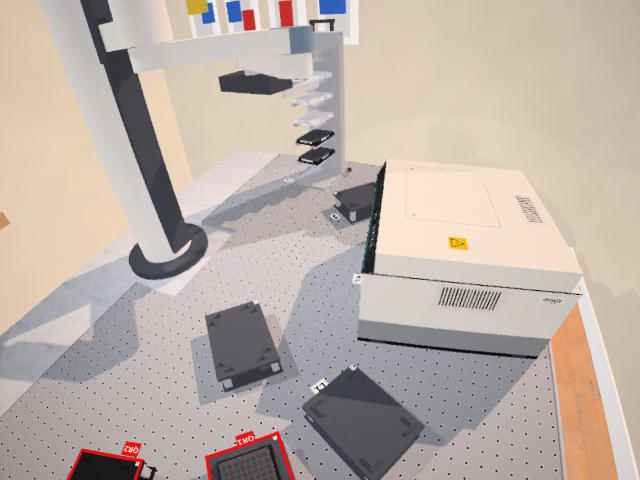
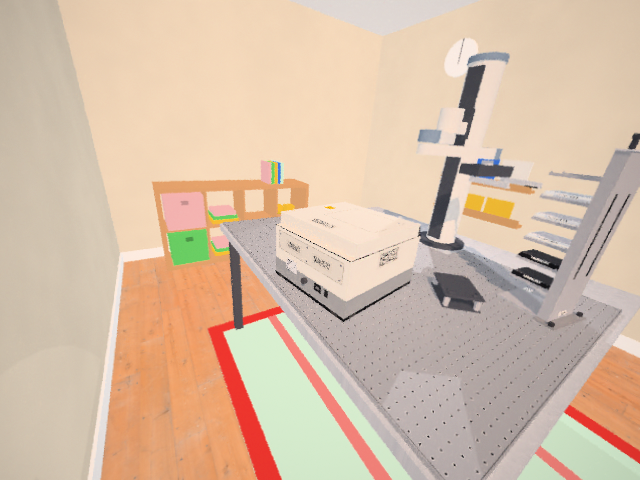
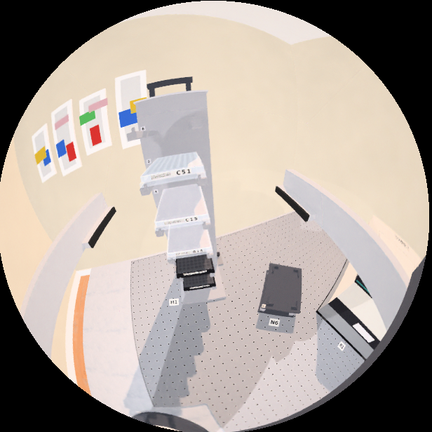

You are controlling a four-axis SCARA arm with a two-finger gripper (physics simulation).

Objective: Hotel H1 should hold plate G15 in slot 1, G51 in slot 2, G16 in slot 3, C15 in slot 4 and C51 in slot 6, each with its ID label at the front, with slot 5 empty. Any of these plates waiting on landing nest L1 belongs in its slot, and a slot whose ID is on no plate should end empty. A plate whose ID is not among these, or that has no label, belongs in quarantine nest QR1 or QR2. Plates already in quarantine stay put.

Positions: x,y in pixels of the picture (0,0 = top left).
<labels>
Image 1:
gripper: 294,81
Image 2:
gripper: 525,185
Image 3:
gripper: 191,186
black plate: 196,265
instrument: 355,298
</labels>
